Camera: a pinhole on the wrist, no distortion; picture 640 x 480 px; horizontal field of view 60.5 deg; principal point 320.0 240.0 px. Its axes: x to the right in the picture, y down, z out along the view. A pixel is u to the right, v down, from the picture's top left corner.
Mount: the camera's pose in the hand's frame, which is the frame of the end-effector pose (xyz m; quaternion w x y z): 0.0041 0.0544 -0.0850 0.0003 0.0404 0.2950 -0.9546
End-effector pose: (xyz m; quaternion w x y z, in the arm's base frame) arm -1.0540 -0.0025 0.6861 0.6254 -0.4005 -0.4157 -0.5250
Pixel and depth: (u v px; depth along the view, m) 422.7 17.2 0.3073
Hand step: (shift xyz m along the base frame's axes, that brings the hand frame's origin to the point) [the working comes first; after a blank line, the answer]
In the camera's frame: 0.0575 -0.1248 0.3073

-0.0456 0.2431 0.0037
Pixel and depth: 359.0 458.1 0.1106
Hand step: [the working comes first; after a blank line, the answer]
In the camera's frame: 0.0079 0.0440 0.1106

-0.0428 -0.0202 -0.0141
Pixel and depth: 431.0 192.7 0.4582
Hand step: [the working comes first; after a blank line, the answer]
In the camera's frame: 0.0927 -0.0395 0.4582

-0.2105 0.3065 -0.0038
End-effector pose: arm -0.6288 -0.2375 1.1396 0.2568 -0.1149 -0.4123 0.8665
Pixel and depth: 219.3 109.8 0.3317
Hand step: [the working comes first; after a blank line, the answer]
In the camera's frame: -0.0609 -0.0787 0.3317

-0.1046 -0.0988 0.2038
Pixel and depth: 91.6 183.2 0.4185
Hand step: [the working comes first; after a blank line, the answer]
In the camera's frame: -0.1742 -0.0433 0.4185

-0.1913 -0.0378 0.3058
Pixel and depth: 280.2 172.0 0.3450
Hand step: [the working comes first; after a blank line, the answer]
In the camera's frame: -0.0250 -0.0428 0.3450

-0.0567 -0.0910 0.2239
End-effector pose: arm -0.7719 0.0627 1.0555 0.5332 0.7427 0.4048 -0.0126
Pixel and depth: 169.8 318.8 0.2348
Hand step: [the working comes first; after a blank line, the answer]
In the camera's frame: -0.0643 0.0337 0.2348

0.0072 -0.0345 -0.1473
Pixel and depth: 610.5 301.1 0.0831
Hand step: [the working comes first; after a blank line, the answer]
In the camera's frame: 0.0440 0.0093 0.0831

-0.0407 -0.0068 0.0323
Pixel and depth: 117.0 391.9 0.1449
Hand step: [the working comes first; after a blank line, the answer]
In the camera's frame: -0.0536 0.0401 0.1449

0.0005 0.0216 -0.0763
